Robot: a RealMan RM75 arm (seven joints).
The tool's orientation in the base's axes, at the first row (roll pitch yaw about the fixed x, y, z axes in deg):
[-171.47 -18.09 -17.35]
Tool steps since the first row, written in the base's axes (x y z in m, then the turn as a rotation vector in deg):
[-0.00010 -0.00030 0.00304 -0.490 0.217 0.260]
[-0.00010 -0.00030 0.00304 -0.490 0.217 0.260]
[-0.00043 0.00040 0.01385 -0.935 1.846 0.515]
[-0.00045 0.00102 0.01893 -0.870 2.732 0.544]
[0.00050 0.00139 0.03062 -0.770 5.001 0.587]
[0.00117 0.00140 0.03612 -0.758 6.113 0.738]
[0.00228 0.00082 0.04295 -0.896 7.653 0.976]
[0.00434 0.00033 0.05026 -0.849 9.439 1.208]
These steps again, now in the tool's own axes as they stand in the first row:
[0.00094 -0.00012 -0.00291 -0.425 -0.122 -0.399]
[0.00094 -0.00012 -0.00291 -0.425 -0.122 -0.399]
[0.00380 -0.00223 -0.01314 -1.212 -1.606 -0.707]
[0.00518 -0.00353 -0.01790 -1.395 -2.475 -0.668]
[0.00957 -0.00577 -0.02855 -1.934 -4.679 -0.561]
[0.01188 -0.00673 -0.03349 -2.191 -5.768 -0.644]
[0.01517 -0.00741 -0.03957 -2.679 -7.242 -0.837]
[0.01945 -0.00849 -0.04577 -3.071 -8.997 -0.950]

